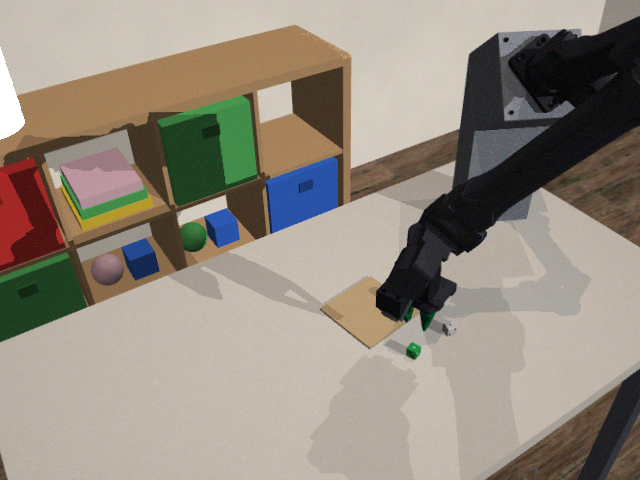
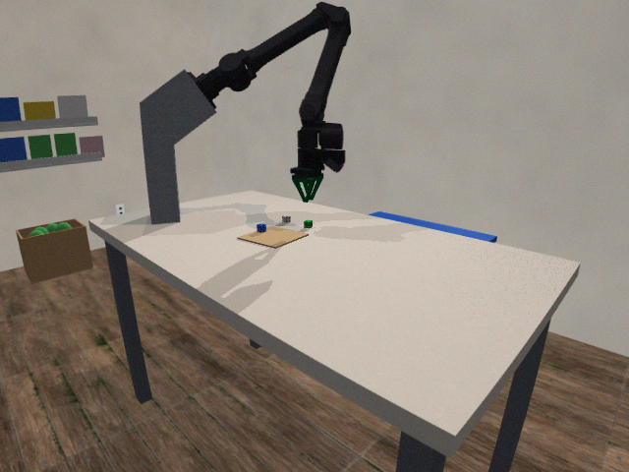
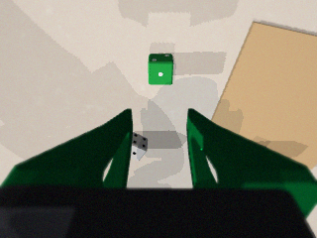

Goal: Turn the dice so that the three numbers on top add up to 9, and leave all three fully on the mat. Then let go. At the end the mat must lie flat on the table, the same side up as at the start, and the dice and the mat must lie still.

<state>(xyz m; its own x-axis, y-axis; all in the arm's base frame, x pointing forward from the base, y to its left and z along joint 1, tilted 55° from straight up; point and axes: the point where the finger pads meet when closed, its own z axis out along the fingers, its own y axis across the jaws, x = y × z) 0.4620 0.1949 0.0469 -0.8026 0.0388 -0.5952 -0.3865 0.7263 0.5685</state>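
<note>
Now: hand 80 mm above the green die. From my hand the other things lie so: tan mat 130 mm to the right, 90 mm below, 10 mm ahead; blue die 140 mm to the right, 70 mm below, 40 mm behind; white die 90 mm behind, 80 mm below, 10 mm to the right.
</note>
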